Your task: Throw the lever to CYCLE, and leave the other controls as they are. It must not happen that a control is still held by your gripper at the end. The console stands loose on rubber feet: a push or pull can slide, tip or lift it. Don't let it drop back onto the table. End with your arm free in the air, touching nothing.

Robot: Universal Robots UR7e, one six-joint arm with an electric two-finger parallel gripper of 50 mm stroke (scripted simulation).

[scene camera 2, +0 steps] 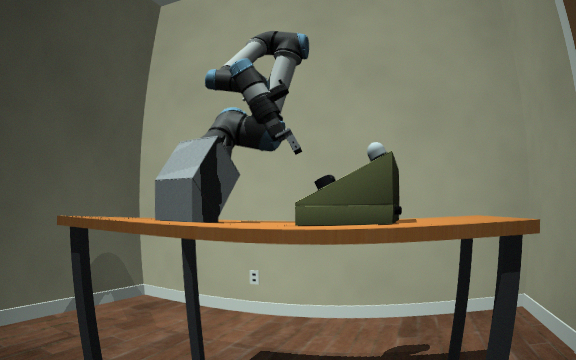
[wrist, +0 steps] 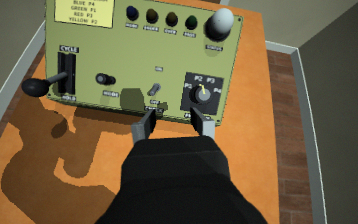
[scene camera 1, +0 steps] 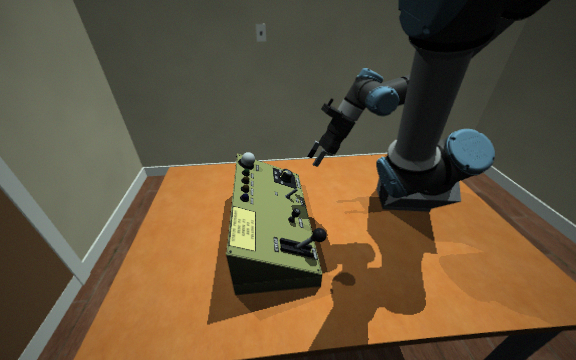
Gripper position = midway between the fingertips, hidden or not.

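My gripper (scene camera 1: 312, 161) (scene camera 2: 298, 151) (wrist: 173, 115) is visible, as is an olive console (scene camera 1: 261, 257) (scene camera 2: 364, 197) (wrist: 183, 54).
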